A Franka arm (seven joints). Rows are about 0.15 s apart.
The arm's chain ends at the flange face. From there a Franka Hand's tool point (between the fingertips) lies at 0.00 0.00 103.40 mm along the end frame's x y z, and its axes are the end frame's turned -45 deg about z.
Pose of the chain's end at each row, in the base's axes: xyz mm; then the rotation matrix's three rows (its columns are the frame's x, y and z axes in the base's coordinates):
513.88 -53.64 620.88; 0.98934 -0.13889 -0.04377; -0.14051 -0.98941 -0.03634; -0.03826 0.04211 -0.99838
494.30 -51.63 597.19; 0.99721 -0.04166 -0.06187; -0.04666 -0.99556 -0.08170; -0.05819 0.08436 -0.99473
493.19 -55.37 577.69; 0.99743 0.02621 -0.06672; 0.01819 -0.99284 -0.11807; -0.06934 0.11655 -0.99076
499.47 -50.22 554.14; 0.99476 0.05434 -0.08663; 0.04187 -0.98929 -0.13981; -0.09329 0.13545 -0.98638
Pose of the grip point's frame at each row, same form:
509.35 -57.40 517.65; 0.79778 0.60136 -0.04377; 0.60026 -0.79897 -0.03634; -0.05683 0.00272 -0.99838
487.90 -60.08 494.33; 0.73459 0.67568 -0.06187; 0.67097 -0.73696 -0.08170; -0.10080 0.01850 -0.99473
486.29 -67.58 475.25; 0.68676 0.72382 -0.06672; 0.71491 -0.68918 -0.11807; -0.13144 0.03338 -0.99076
490.51 -64.68 452.15; 0.66498 0.74183 -0.08663; 0.72914 -0.66993 -0.13981; -0.16174 0.02981 -0.98638

